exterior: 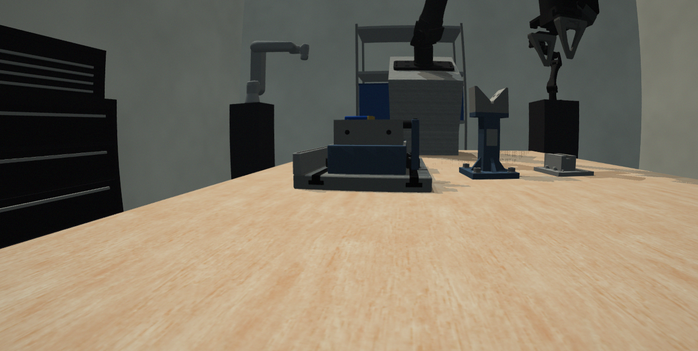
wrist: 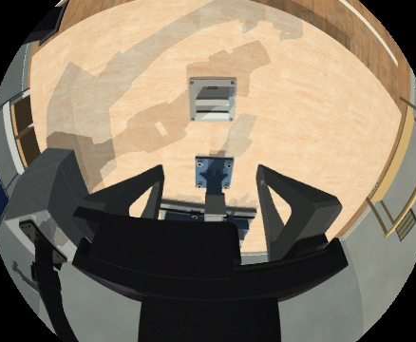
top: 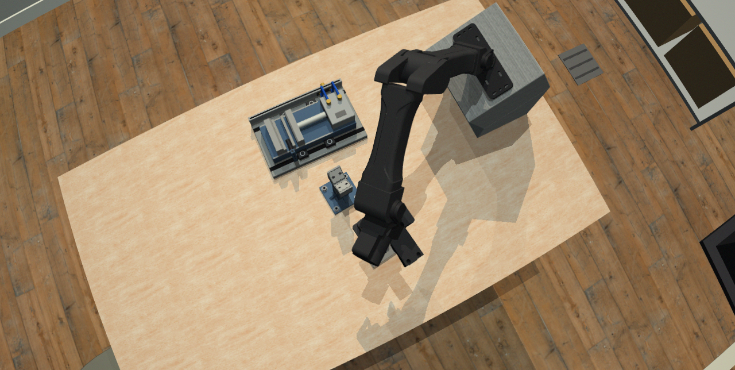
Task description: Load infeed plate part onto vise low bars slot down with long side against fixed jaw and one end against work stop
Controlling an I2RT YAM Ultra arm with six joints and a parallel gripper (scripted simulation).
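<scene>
The part is 20 cm below my hand. Round my hand: work stop rod: 33 cm to the right, 14 cm below, 11 cm ahead; then air cylinder: 38 cm to the right, 16 cm below, 6 cm behind; then infeed plate: 23 cm below, 1 cm to the left.
</scene>
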